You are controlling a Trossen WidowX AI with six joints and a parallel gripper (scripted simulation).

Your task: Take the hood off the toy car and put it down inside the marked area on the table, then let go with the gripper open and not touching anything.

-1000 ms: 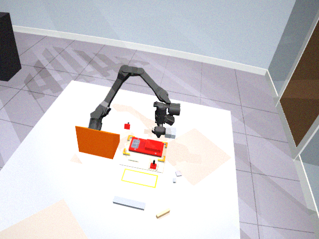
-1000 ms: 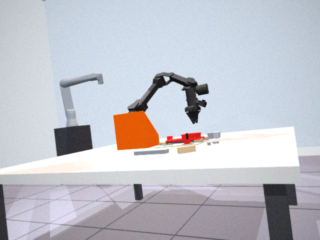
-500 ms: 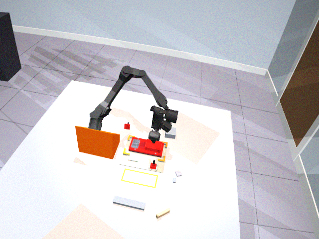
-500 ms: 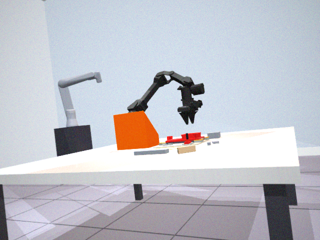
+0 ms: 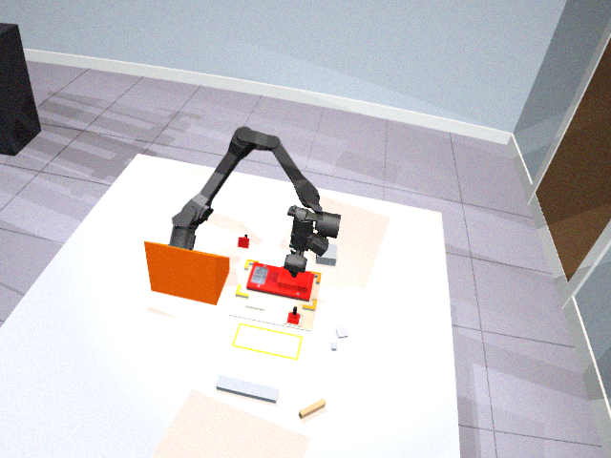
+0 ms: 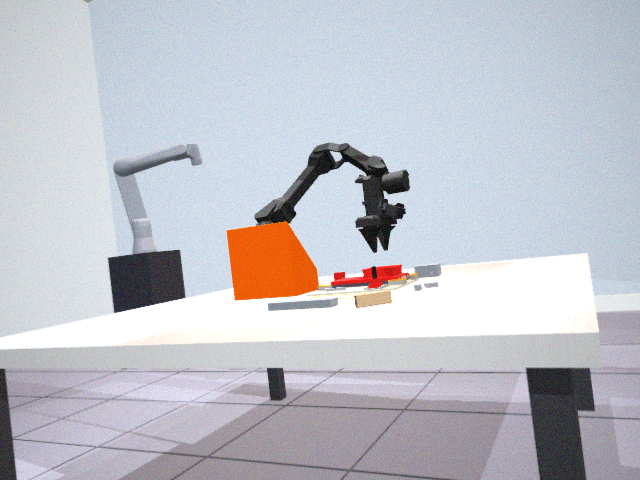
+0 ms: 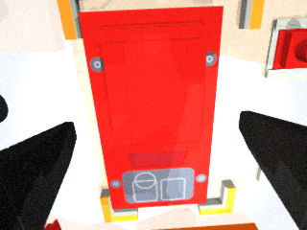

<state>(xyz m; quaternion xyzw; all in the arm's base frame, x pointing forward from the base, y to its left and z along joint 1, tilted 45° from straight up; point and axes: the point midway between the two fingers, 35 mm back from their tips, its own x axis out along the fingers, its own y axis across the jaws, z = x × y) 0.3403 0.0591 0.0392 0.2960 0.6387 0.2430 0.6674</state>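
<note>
The hood is 50 mm below my gripper tip. Round my gripper tip: grey bar: 390 mm to the right, 90 mm below, 80 mm behind; then wooden block: 420 mm to the right, 100 mm ahead, 80 mm below; then grey block: 160 mm to the left, 90 mm ahead, 80 mm below.
</note>
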